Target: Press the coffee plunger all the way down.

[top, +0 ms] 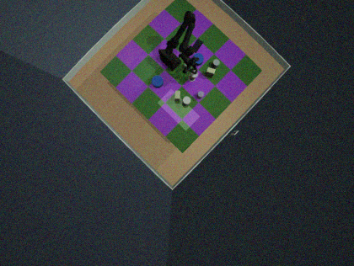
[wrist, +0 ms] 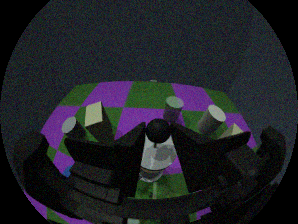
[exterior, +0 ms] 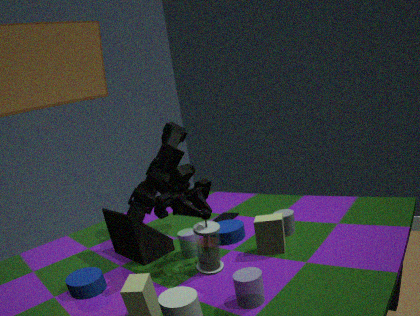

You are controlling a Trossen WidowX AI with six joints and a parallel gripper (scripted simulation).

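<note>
Right now the coffee press is 9 cm below my gripper tip, 3 cm behind it and 1 cm to the left of it. The rest, counted from my gripper tip: white cylinder (24 cm to the right, 13 cm below, 10 cm ahead).
</note>
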